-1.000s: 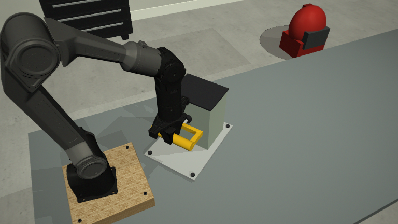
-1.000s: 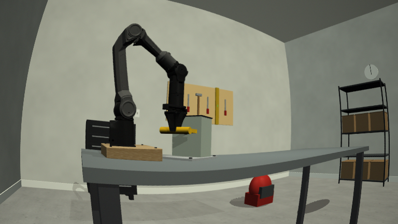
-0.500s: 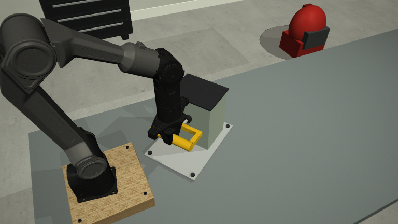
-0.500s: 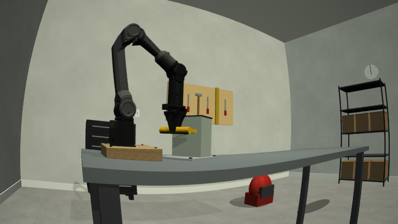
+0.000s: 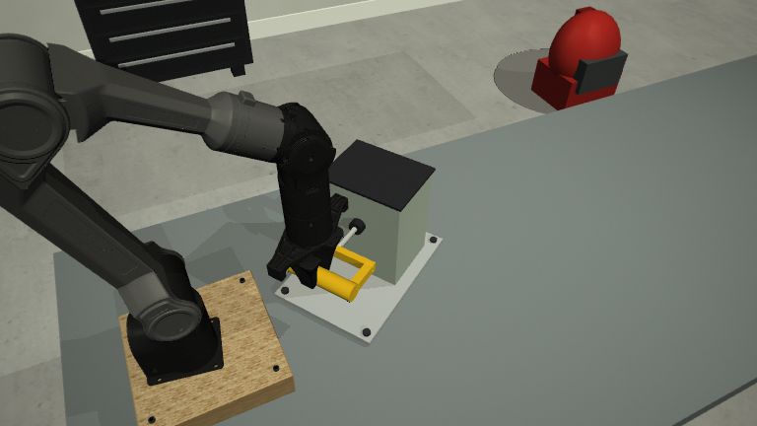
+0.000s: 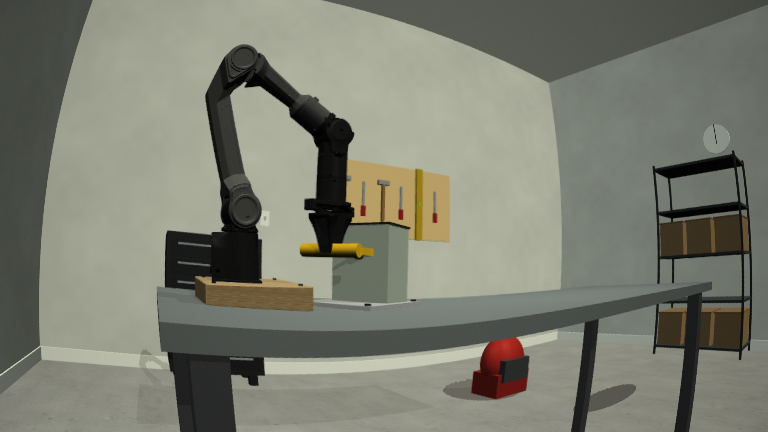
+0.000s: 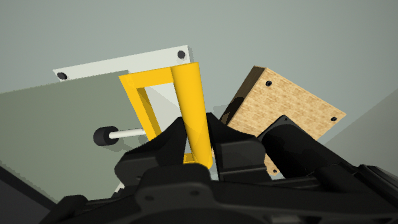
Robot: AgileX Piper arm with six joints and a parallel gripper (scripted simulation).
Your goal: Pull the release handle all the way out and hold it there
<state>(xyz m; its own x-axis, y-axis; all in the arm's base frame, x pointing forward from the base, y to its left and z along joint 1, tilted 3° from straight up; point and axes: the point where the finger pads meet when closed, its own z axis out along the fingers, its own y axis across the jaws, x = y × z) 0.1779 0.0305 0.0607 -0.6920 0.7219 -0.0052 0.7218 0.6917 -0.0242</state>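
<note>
My gripper is now 4 cm to the right of the yellow release handle and 4 cm short of it.
</note>
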